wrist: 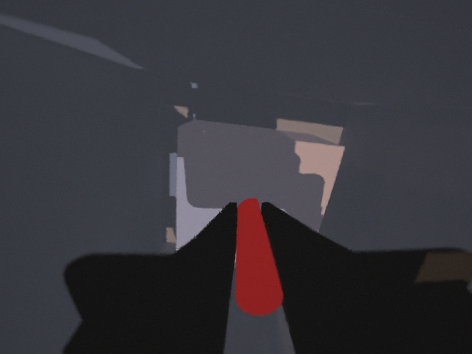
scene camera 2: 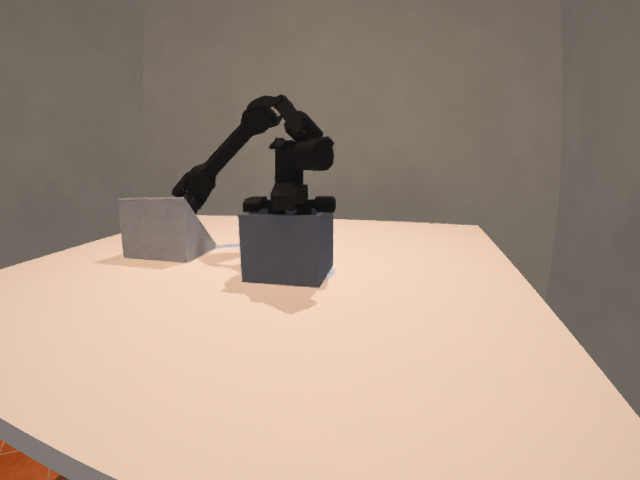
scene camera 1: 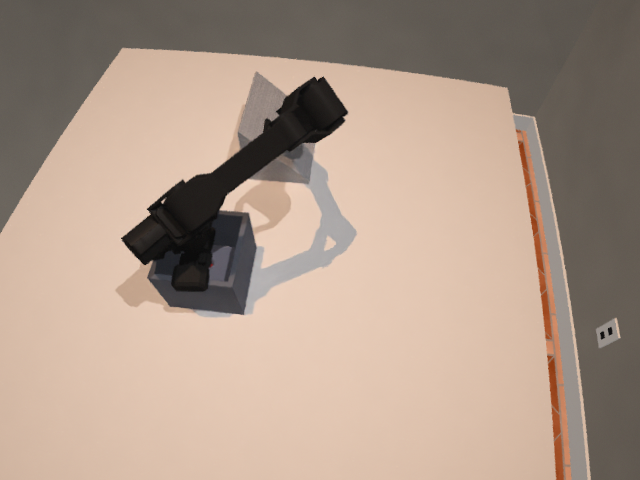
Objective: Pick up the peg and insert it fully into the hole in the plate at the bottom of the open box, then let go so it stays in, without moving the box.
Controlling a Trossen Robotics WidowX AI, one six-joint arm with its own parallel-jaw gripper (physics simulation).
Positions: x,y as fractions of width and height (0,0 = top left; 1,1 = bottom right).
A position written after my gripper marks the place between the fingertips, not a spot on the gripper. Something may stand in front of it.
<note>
In view: my gripper (scene camera 1: 0.32,0.55), a dark box (scene camera 2: 0.46,0.52) and a red peg (wrist: 0.55,0.82).
The dark box is seen too in the wrist view (wrist: 0.21,0.28) and in scene camera 1 (scene camera 1: 0.37,0.48). My gripper shows as well in the wrist view (wrist: 0.53,0.59). Scene camera 2 does not show the red peg, which is hidden by the dark box.
</note>
